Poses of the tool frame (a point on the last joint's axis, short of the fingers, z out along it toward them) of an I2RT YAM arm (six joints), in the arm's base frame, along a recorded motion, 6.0 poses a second.
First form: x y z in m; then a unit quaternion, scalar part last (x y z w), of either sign.
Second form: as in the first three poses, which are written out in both.
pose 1, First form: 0.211 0.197 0.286 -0.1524 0.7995 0.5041 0.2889
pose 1, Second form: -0.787 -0.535 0.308 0.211; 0.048 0.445 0.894 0.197; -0.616 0.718 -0.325 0.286; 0 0 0 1
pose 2, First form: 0.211 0.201 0.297 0.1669 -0.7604 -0.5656 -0.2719
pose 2, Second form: -0.796 -0.561 0.225 0.211; 0.054 0.304 0.951 0.201; -0.602 0.769 -0.212 0.297; 0 0 0 1
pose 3, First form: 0.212 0.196 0.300 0.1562 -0.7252 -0.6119 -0.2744
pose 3, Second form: -0.801 -0.562 0.207 0.212; 0.109 0.202 0.973 0.196; -0.589 0.802 -0.101 0.300; 0 0 0 1
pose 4, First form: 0.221 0.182 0.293 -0.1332 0.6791 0.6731 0.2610
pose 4, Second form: -0.828 -0.532 0.175 0.221; 0.170 0.058 0.984 0.182; -0.534 0.845 0.042 0.293; 0 0 0 1
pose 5, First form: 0.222 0.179 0.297 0.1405 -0.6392 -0.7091 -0.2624
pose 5, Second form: -0.823 -0.552 0.136 0.222; 0.193 -0.045 0.980 0.179; -0.535 0.833 0.143 0.297; 0 0 0 1
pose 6, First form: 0.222 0.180 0.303 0.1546 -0.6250 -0.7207 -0.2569
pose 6, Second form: -0.820 -0.564 0.098 0.222; 0.177 -0.087 0.980 0.180; -0.544 0.821 0.171 0.303; 0 0 0 1
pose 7, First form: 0.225 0.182 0.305 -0.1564 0.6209 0.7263 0.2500
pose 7, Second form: -0.826 -0.557 0.083 0.225; 0.169 -0.104 0.980 0.182; -0.538 0.824 0.180 0.305; 0 0 0 1
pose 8, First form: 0.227 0.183 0.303 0.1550 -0.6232 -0.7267 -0.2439
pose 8, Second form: -0.833 -0.548 0.079 0.227; 0.161 -0.104 0.981 0.183; -0.529 0.830 0.175 0.303; 0 0 0 1
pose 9, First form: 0.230 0.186 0.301 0.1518 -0.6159 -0.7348 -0.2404
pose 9, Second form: -0.838 -0.540 0.073 0.230; 0.166 -0.126 0.978 0.186; -0.519 0.832 0.195 0.301; 0 0 0 1
